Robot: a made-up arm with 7 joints.
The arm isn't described. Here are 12 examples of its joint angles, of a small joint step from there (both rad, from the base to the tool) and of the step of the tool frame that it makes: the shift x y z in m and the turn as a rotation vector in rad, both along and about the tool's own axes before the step.
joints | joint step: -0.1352 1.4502 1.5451 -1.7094 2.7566 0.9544 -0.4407 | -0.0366 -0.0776 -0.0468 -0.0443 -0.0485 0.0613 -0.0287
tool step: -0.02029 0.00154 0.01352 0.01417 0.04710 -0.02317
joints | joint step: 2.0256 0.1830 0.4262 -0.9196 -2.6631 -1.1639 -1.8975 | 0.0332 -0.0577 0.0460 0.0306 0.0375 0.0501 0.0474
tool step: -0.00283 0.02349 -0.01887 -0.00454 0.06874 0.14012
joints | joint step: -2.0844 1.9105 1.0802 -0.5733 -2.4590 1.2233 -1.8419 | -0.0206 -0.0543 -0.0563 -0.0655 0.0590 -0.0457 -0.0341
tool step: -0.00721 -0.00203 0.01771 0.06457 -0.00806 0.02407
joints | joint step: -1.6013 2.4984 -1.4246 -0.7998 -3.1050 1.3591 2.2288 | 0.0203 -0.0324 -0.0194 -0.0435 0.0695 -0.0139 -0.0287
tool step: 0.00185 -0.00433 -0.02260 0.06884 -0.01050 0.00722
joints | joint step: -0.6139 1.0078 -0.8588 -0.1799 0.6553 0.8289 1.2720 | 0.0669 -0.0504 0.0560 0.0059 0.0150 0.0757 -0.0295
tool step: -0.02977 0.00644 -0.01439 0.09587 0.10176 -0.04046
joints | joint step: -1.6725 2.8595 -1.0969 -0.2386 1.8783 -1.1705 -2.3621 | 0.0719 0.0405 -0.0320 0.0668 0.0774 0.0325 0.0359
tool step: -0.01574 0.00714 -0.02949 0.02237 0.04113 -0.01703
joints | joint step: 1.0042 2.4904 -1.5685 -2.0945 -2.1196 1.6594 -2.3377 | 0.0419 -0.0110 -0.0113 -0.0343 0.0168 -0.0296 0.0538
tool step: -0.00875 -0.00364 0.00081 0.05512 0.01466 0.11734
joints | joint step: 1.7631 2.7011 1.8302 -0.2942 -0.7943 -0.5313 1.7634 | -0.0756 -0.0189 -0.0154 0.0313 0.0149 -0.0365 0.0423
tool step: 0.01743 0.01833 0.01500 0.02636 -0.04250 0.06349
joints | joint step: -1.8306 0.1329 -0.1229 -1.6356 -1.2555 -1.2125 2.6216 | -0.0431 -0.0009 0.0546 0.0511 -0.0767 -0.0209 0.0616
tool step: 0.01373 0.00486 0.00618 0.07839 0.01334 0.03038
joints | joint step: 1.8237 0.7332 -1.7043 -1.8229 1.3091 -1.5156 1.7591 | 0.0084 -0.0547 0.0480 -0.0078 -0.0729 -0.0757 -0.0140
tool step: -0.00424 0.01659 -0.01282 -0.11902 0.10655 0.03195
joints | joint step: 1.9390 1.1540 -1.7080 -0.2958 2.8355 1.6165 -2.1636 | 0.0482 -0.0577 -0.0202 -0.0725 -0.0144 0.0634 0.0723
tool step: -0.00584 0.00297 -0.04491 -0.20368 -0.05949 0.07472
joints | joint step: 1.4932 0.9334 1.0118 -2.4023 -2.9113 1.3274 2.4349 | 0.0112 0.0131 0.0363 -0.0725 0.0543 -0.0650 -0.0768
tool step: -0.00156 0.00362 -0.01515 0.02210 0.00212 -0.05916
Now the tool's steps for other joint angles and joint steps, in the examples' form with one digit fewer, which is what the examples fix.
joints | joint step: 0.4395 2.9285 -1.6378 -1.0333 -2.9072 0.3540 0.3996 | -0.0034 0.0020 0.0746 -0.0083 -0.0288 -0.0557 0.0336
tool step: -0.0080 -0.0098 -0.0006 -0.0712 -0.0073 0.0259
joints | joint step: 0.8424 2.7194 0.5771 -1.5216 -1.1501 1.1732 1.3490 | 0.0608 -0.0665 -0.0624 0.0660 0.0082 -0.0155 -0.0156
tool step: -0.0256 -0.0177 0.0381 -0.1146 0.0893 -0.0813
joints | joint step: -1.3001 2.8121 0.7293 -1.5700 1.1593 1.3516 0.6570 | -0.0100 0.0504 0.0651 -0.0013 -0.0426 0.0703 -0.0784
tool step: 0.0137 -0.0047 0.0265 0.0640 -0.0542 -0.0916
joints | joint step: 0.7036 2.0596 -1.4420 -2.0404 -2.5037 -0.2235 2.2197 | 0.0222 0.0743 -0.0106 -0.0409 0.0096 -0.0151 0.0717
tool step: 0.0001 -0.0064 0.0192 -0.0550 0.0304 0.0828
